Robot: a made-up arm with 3 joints. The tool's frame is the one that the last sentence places.
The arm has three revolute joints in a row. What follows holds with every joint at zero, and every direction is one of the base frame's.
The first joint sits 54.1 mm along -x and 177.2 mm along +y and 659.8 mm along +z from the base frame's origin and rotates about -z.
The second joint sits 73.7 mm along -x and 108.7 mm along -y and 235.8 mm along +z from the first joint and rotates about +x.
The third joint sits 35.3 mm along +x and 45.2 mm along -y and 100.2 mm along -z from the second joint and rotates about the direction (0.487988, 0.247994, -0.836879).
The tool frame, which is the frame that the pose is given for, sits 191.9 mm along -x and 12.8 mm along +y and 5 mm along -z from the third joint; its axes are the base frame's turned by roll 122.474, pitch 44.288 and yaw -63.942 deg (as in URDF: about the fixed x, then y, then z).
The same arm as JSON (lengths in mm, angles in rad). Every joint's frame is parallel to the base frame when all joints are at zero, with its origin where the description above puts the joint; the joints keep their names.
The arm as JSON. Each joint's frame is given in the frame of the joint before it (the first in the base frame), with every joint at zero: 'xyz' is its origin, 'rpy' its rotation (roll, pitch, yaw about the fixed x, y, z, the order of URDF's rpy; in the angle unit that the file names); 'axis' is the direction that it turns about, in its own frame. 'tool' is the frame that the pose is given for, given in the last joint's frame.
{"units": {"length": "mm", "angle": "rad"}, "joints": [{"name": "joint 1", "type": "revolute", "origin": {"xyz": [-54.1, 177.2, 659.8], "rpy": [0.0, 0.0, 0.0]}, "axis": "-z"}, {"name": "joint 2", "type": "revolute", "origin": {"xyz": [-73.7, -108.7, 235.8], "rpy": [0.0, 0.0, 0.0]}, "axis": "+x"}, {"name": "joint 3", "type": "revolute", "origin": {"xyz": [35.3, -45.2, -100.2], "rpy": [0.0, 0.0, 0.0]}, "axis": [0.487988, 0.247994, -0.836879]}], "tool": {"origin": {"xyz": [-191.9, 12.8, -5.0], "rpy": [2.1376, 0.773, -1.116]}}}
